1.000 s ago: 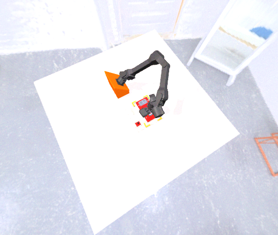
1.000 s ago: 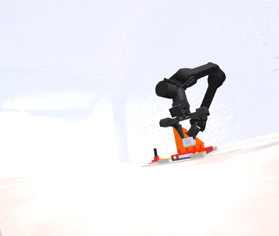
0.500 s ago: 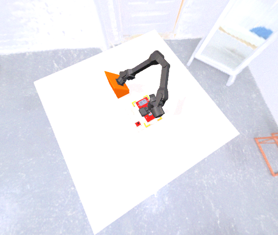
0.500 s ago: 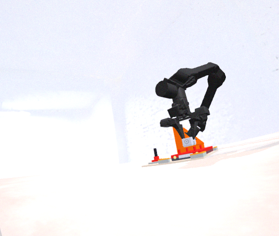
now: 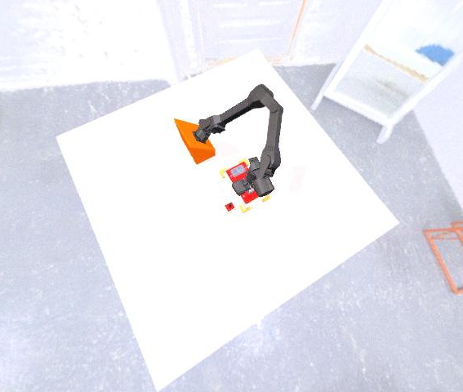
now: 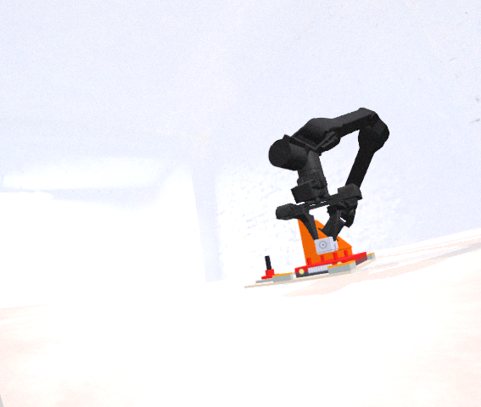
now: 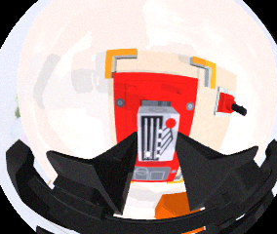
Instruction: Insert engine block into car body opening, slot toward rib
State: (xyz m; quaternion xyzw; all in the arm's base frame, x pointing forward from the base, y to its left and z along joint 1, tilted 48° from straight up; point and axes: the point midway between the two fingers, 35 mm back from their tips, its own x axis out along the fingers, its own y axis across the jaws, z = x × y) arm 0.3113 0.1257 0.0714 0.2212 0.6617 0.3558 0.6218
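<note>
My gripper tip is 1 cm above the engine block.
</note>
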